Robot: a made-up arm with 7 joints.
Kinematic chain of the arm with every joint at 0, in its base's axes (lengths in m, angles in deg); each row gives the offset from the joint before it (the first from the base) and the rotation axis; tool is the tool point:
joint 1: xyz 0 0 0.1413 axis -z
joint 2: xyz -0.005 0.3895 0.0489 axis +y
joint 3: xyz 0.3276 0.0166 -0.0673 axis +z
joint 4: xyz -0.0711 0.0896 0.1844 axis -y
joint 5: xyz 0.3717 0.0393 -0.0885 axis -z
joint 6: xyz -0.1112 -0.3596 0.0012 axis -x
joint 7: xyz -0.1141 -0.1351 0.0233 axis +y
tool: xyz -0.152 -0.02 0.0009
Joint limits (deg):
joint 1: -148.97..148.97
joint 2: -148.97..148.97
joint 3: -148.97..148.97
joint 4: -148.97..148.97
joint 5: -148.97..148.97
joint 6: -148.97..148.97
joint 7: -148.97..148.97
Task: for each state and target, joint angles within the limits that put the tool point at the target. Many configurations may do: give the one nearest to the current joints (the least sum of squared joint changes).
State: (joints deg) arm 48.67 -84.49 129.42 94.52 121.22 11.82 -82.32
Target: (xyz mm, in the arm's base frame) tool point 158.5 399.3 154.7
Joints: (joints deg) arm 31.00 -76.66 115.94 111.12 88.99 0.99 -95.50
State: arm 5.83 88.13 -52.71 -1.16 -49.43 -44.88 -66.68
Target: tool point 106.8 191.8 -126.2
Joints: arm 23.32 59.94 -39.73 3.79 -7.51 -79.57 -74.94
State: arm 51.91 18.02 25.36 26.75 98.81 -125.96 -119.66
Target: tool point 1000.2 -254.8 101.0
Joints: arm 69.57 23.52 9.58 28.93 128.18 -120.33 -98.93
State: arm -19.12 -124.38 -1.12 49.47 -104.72 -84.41 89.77
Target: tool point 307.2 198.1 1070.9
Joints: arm -31.90 -79.89 -16.03 -2.99 -75.39 -107.15 86.83
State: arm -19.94 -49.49 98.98 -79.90 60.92 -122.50 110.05
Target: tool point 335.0 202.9 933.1
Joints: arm 11.32 -64.20 121.80 -101.13 8.64 -104.20 104.45
